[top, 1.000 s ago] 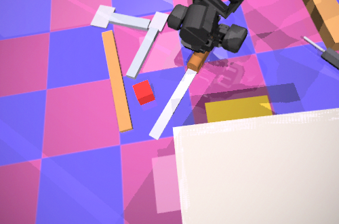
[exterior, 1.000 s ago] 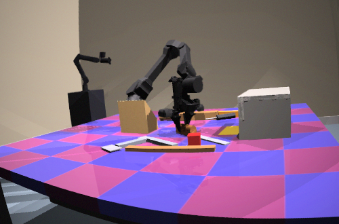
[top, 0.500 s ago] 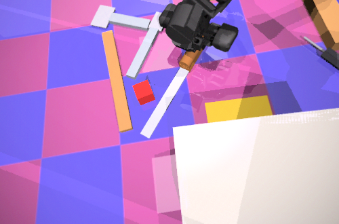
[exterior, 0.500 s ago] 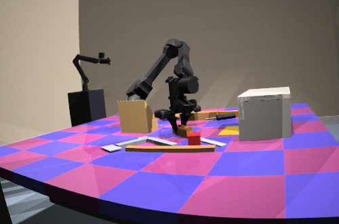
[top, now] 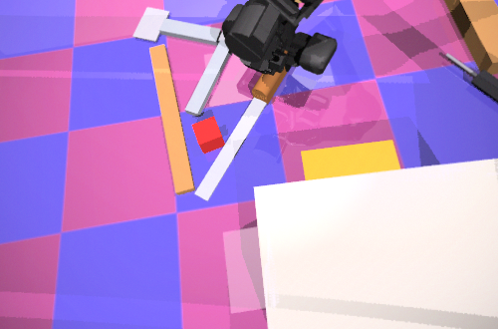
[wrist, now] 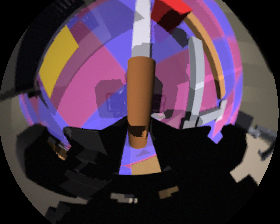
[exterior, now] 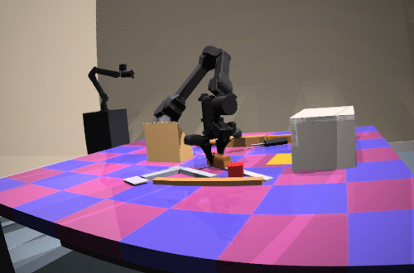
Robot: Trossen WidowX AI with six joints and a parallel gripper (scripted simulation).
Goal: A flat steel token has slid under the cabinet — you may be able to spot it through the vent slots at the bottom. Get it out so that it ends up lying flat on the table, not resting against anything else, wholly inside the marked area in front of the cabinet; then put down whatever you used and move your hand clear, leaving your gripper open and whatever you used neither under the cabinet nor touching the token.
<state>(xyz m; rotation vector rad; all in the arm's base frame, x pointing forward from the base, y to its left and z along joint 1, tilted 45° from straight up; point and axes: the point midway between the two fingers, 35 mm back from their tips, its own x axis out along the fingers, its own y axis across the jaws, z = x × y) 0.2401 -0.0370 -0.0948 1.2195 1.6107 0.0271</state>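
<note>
The grey paddle-ended bar lies 60 mm behind my gripper tip and 100 mm to the right of it. Round my gripper tip: grey t-shaped tool: 150 mm behind, 180 mm to the right; then long wooden slat: 40 mm ahead, 210 mm to the right; then red cube: 100 mm ahead, 150 mm to the right, 10 mm above.
</note>
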